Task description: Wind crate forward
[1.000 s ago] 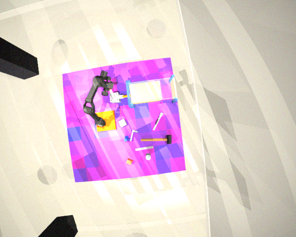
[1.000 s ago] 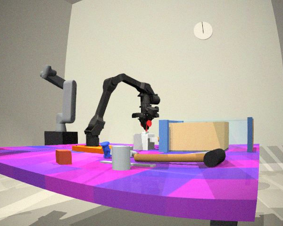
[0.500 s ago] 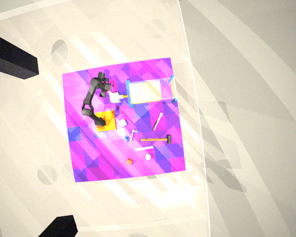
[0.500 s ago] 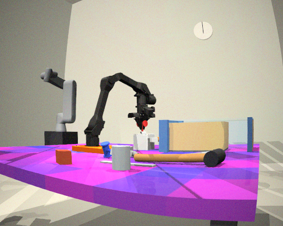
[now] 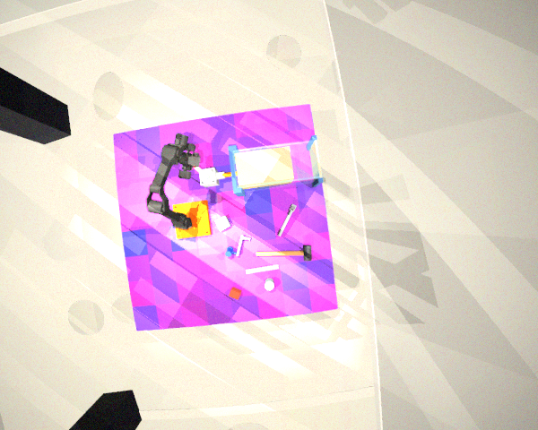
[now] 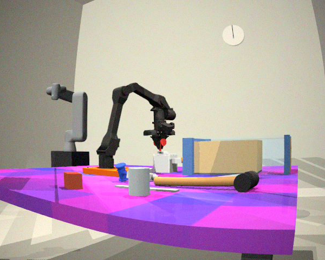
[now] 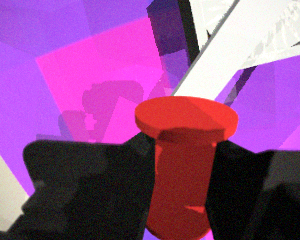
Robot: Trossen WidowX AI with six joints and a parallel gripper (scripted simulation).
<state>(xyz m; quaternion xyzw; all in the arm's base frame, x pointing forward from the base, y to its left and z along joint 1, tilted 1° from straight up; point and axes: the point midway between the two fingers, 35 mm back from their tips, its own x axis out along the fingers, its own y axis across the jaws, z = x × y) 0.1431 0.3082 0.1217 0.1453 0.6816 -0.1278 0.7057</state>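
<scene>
The red-knobbed winch handle is 2 cm ahead of my gripper tip, 3 cm to the right of it and 1 cm below it. Also, from my gripper tip: hand winch 4 cm ahead, 9 cm to the right, 8 cm below; then red knob 2 cm above; then blue frame 22 cm ahead, 10 cm to the right, 1 cm below.
</scene>
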